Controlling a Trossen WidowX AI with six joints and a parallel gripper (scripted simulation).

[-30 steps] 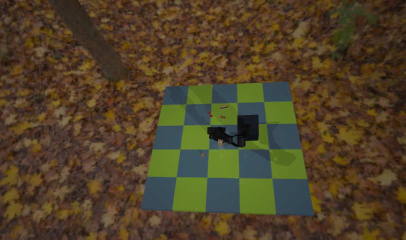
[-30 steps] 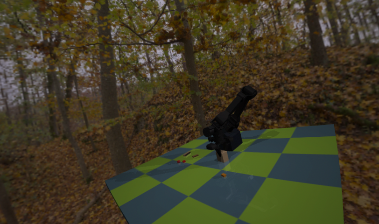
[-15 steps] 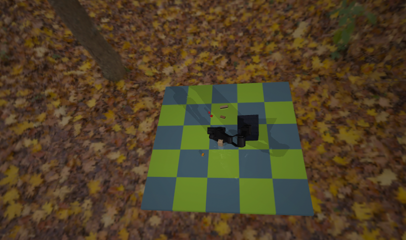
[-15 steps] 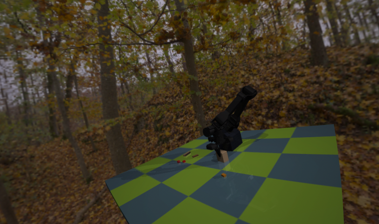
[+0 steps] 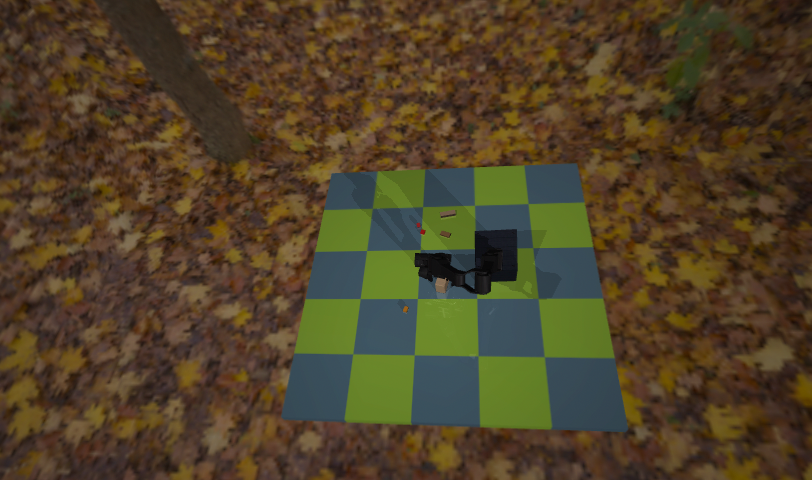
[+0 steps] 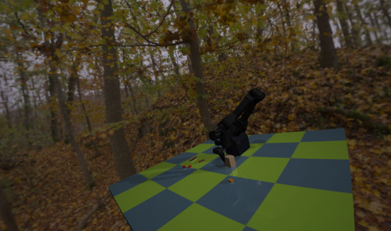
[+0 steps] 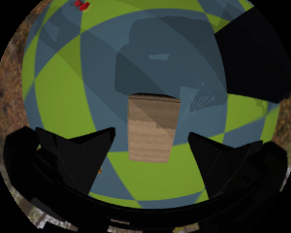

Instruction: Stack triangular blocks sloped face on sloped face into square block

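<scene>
The triangular block lies 10 mm to the left of my gripper tip and 10 mm above it. Also, from my gripper tip: small orange cube: 150 mm ahead, 110 mm to the left, 40 mm below.
</scene>
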